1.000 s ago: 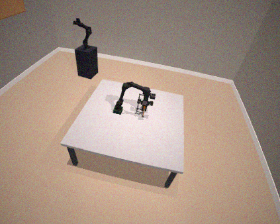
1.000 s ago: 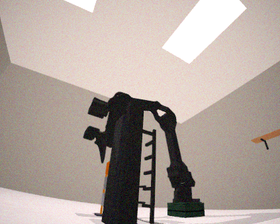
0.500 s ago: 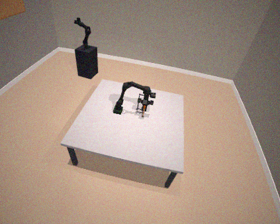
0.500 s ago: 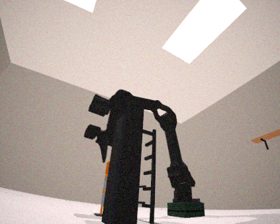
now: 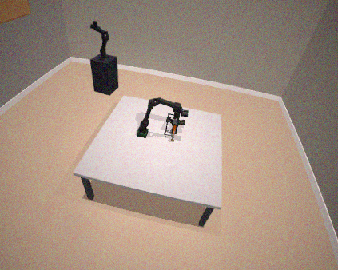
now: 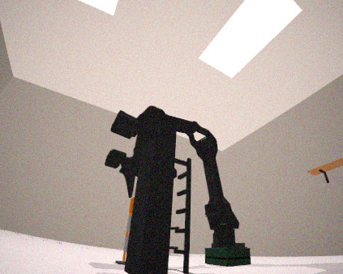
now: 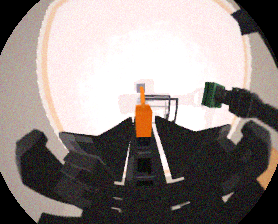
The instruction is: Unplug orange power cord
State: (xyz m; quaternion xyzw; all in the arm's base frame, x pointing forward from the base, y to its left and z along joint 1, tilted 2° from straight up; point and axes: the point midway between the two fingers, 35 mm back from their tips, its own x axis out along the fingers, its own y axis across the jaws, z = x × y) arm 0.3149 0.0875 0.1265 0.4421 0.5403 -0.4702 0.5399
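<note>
The orange plug lies 10 mm behind my gripper tip, 30 mm to the left of it and 10 mm below it.
</note>
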